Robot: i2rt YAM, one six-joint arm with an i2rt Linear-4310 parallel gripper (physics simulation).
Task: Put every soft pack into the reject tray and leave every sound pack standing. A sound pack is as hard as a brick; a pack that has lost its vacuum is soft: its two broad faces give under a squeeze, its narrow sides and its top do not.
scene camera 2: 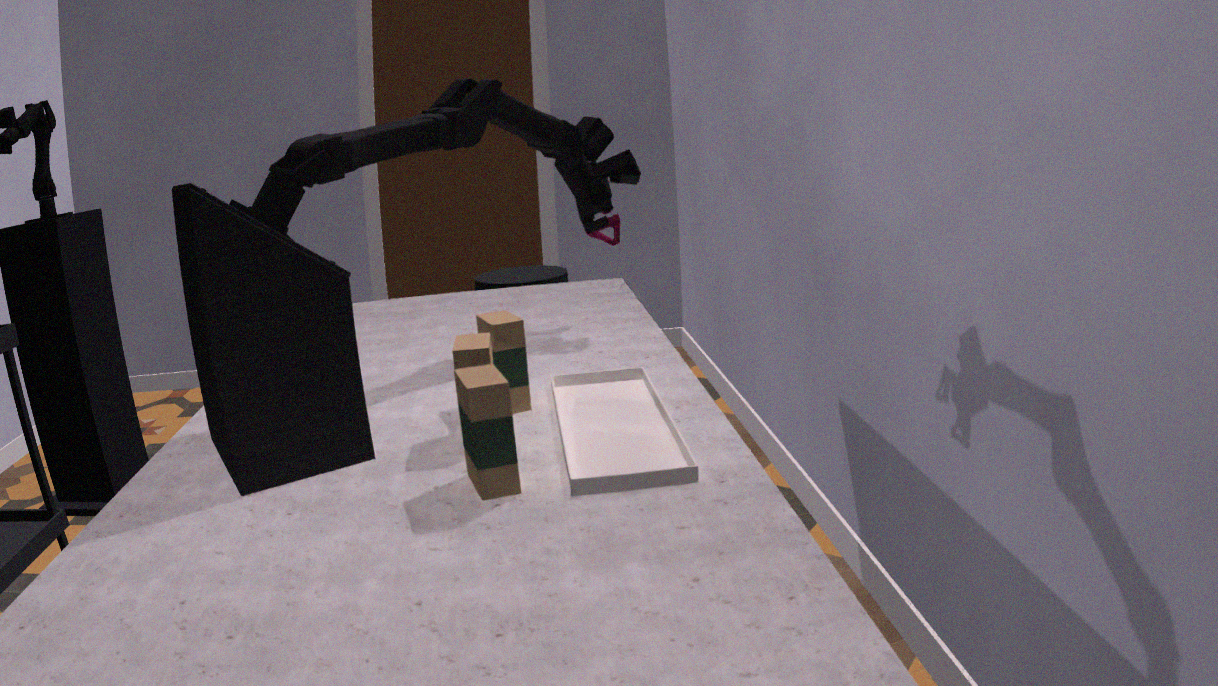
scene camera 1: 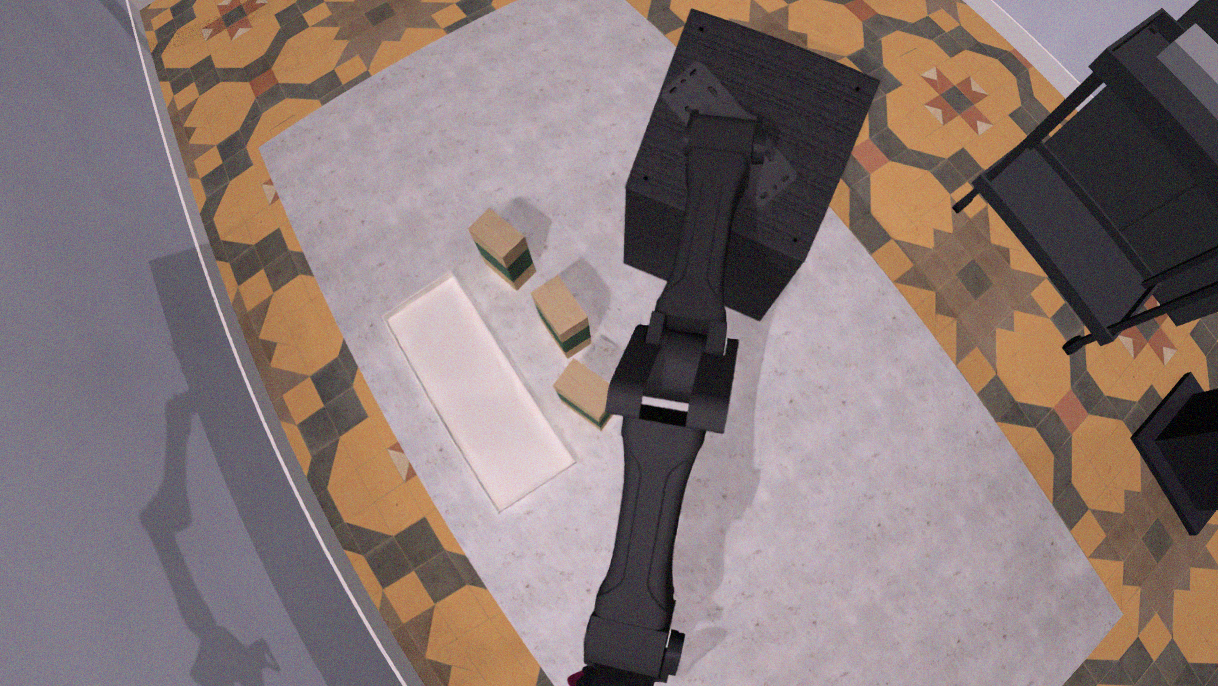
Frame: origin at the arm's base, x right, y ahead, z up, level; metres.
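Seen in the pictures: gripper, between the fingertips: (scene camera 2: 611, 228); arm's base, origin of its link: (scene camera 2: 262, 229) (scene camera 1: 729, 133).
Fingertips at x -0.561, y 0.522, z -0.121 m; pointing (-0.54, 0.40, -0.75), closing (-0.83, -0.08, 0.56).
Offsets run from my fingertips to a thing's middle. Level surfaces: height alone.
Three tan packs with dark green bands stand upright beside the white reject tray @(dx +0.540, dy -0.053, dz -0.197 m) (scene camera 1: 477, 392) (scene camera 2: 626, 426), which is empty. The first pack @(dx +0.697, dy -0.213, dz -0.138 m) (scene camera 1: 500, 247) (scene camera 2: 487, 438) is nearest scene camera 2. The middle pack @(dx +0.539, dy -0.224, dz -0.078 m) (scene camera 1: 560, 315) (scene camera 2: 472, 349) is partly hidden behind it there. The third pack @(dx +0.413, dy -0.206, dz -0.138 m) (scene camera 1: 583, 393) (scene camera 2: 509, 362) stands farthest back, turned differently and partly covered by the arm in scene camera 1. My gripper (scene camera 2: 605, 228), with a magenta fingertip, is open and empty, high above the table beyond the packs and tray. In scene camera 1 its fingers are mostly cut off by the bottom edge. Softness cannot be seen.
The black pedestal (scene camera 1: 767, 110) (scene camera 2: 272, 357) carries the arm on the stone table @(dz -0.208 m) (scene camera 1: 852, 477) (scene camera 2: 426, 596), on the other side of the packs from the tray. A wall (scene camera 1: 68, 340) (scene camera 2: 852, 170) runs along the tray side. A dark cart (scene camera 1: 1056, 230) stands off the opposite side.
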